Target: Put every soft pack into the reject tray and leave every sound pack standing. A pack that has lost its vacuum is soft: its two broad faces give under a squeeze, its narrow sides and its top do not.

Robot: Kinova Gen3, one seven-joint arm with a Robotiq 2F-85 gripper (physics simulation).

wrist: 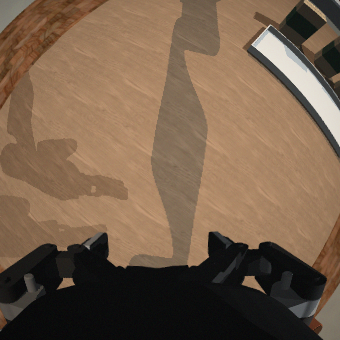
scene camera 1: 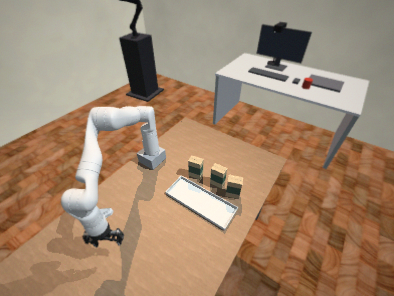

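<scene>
Three upright packs with tan tops and dark green lower parts stand in a row behind the tray: the left pack, the middle pack and the right pack. The frames do not show which are soft. The long white reject tray with a grey rim lies in front of them and holds no pack. My gripper is open and empty, above the table at the left, well away from packs and tray. Its fingertips stand wide apart in the wrist view.
The tan table carries the arm's grey base, left of the packs. Shadows of the arm fall across the table. A white desk with a monitor and a red cup stands behind. A black pedestal stands at the back left.
</scene>
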